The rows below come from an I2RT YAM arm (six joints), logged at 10 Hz.
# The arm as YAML. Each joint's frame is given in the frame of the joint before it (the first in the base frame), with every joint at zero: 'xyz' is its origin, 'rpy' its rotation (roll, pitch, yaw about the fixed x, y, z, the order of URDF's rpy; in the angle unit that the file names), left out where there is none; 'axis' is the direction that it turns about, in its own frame. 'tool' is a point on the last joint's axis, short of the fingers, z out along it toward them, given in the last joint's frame.
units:
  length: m
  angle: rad
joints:
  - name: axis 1
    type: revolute
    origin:
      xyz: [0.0, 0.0, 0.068]
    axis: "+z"
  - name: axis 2
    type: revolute
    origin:
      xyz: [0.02, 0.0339, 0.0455]
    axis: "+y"
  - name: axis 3
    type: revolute
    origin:
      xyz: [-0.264, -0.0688, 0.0]
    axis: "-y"
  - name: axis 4
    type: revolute
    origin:
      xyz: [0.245, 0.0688, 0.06]
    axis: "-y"
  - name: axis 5
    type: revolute
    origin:
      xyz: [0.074, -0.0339, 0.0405]
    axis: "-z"
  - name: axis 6
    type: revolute
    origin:
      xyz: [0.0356, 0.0, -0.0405]
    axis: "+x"
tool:
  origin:
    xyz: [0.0, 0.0, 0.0]
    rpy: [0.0, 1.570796, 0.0]
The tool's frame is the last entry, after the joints.
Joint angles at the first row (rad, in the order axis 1, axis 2, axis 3, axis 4, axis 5, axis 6):
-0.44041, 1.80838, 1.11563, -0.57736, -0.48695, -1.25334
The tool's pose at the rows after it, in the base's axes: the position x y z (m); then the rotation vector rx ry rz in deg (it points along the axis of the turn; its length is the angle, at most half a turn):
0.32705, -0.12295, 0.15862, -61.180, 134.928, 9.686
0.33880, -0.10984, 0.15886, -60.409, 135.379, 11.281
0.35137, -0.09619, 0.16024, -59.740, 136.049, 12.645
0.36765, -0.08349, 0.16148, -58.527, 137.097, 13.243
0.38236, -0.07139, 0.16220, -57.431, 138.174, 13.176
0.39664, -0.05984, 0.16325, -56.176, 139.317, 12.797
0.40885, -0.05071, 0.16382, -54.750, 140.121, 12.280
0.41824, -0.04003, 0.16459, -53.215, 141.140, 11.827
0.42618, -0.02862, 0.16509, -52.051, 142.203, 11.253
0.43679, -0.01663, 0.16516, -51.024, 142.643, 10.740
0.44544, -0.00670, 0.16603, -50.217, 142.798, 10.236
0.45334, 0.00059, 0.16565, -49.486, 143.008, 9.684
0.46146, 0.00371, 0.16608, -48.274, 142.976, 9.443
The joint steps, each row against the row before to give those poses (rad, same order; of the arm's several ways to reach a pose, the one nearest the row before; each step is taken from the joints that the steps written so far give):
0.03319, 0.03126, 0.03851, -0.00725, 0.00076, 0.06982
0.04729, 0.02026, 0.02673, 0.00266, 0.00344, 0.06103
0.04807, 0.02325, 0.03660, -0.00494, 0.00839, 0.06065
0.04693, 0.03739, 0.05572, -0.00384, 0.01793, 0.06790
0.04195, 0.03549, 0.05227, -0.00190, 0.02364, 0.06028
0.03815, 0.03625, 0.05608, -0.00572, 0.02633, 0.05759
0.02899, 0.03241, 0.04882, -0.00076, 0.02174, 0.04960
0.03051, 0.02402, 0.03849, -0.00266, 0.02403, 0.05187
0.03092, 0.02175, 0.03515, -0.00613, 0.02633, 0.04618
0.03127, 0.03166, 0.04765, -0.00228, 0.02136, 0.04386
0.02480, 0.02558, 0.04198, -0.00304, 0.01716, 0.03395
0.01792, 0.02669, 0.03967, -0.00344, 0.01564, 0.02594
0.00763, 0.02669, 0.04270, -0.00379, 0.00687, 0.02289

